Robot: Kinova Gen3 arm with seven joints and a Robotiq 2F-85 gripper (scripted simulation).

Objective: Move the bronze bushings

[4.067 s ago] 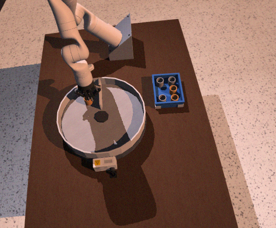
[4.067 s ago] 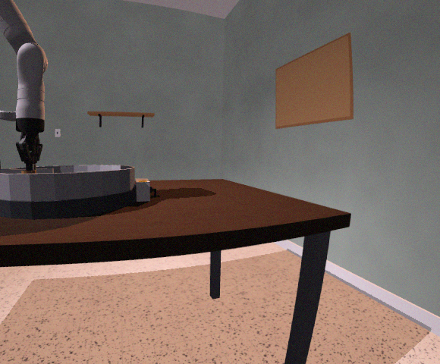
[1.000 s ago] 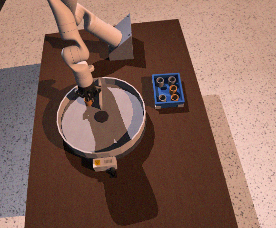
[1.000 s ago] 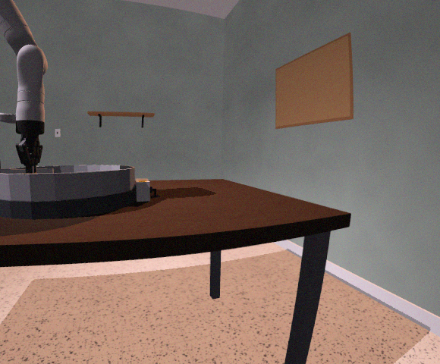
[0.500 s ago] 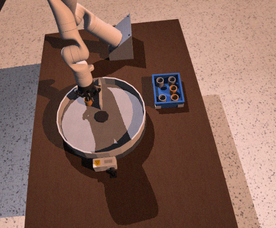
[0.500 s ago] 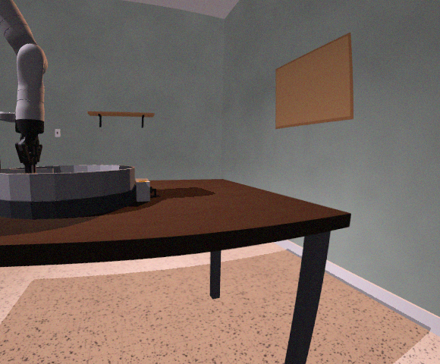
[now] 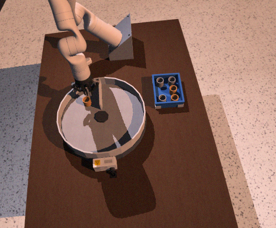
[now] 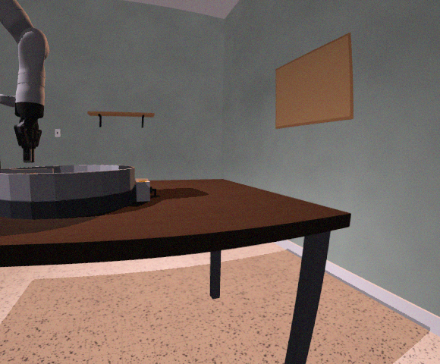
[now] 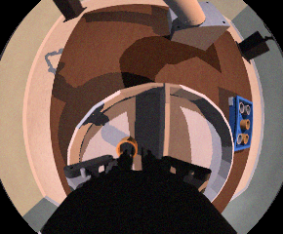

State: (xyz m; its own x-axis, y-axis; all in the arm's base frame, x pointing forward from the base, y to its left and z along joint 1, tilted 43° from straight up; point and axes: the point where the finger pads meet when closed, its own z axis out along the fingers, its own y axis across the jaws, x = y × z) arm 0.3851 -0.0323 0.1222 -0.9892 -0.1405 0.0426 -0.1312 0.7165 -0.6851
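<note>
Now: hand 90 mm past the blue crate, 390 mm to the right of it and 110 mm above it. Also, from my hand: turntable: 100 mm ahead, 60 mm to the left, 90 mm below; then grey turntable disc: 90 mm ahead, 60 mm to the left, 90 mm below.
</note>
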